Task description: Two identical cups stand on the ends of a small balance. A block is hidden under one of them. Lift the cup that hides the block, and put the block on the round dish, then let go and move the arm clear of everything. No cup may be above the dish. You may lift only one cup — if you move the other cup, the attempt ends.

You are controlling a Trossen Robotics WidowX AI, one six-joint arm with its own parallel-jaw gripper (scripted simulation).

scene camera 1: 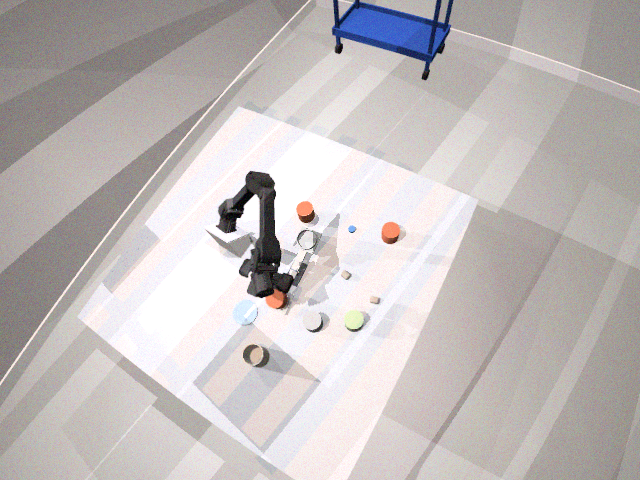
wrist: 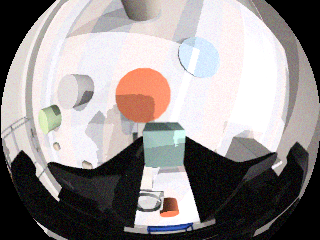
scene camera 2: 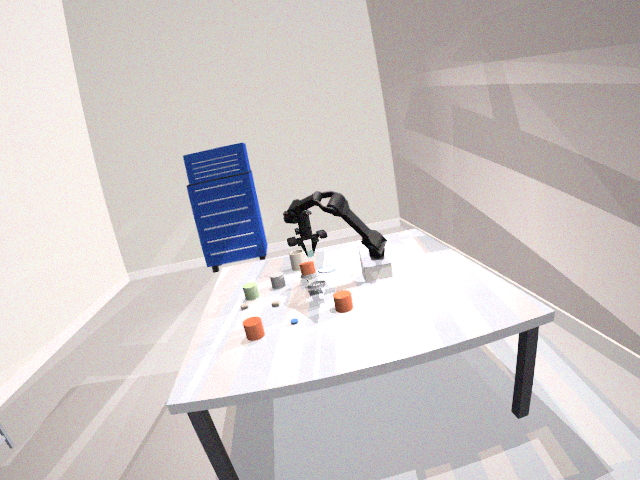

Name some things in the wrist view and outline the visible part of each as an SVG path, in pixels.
The gripper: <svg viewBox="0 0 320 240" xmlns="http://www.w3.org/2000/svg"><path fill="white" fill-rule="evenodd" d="M11 163L13 185L25 208L37 223L56 235L63 236L64 239L269 240L299 204L299 193L308 173L309 153L296 141L296 144L289 148L287 165L277 176L272 168L279 155L277 152L237 163L185 136L183 165L189 187L192 188L193 199L196 201L200 223L215 220L216 223L188 232L161 235L124 232L124 227L135 228L136 209L139 204L137 200L144 173L143 136L129 144L124 151L120 151L119 155L107 160L107 163L93 169L61 165L56 161L48 163L49 171L61 187L57 195L60 201L57 201L37 179L36 165L23 149L20 149L21 152L17 153ZM276 219L267 231L256 236L252 235L253 231L257 231L257 229L268 224L269 221Z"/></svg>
A pale teal block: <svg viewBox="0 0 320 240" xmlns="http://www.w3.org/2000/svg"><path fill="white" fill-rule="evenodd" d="M145 124L143 131L144 167L161 168L180 167L180 165L183 165L185 129L177 121L152 121L152 123Z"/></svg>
An orange cup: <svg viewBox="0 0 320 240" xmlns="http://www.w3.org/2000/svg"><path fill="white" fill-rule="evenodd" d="M137 68L121 77L116 87L115 101L121 115L124 115L129 120L136 121L136 123L148 123L148 121L157 119L165 111L169 103L169 97L171 97L171 89L169 89L167 79L161 76L160 72L153 71L151 68Z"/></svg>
A grey cylinder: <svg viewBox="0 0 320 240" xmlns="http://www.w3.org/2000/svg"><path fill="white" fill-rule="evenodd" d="M57 85L57 99L59 99L57 101L59 101L60 107L63 109L72 109L88 103L88 101L91 101L93 93L95 93L95 85L93 85L95 81L89 75L76 75L76 73L75 75L72 75L72 73L68 75L67 73L61 79L60 84Z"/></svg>
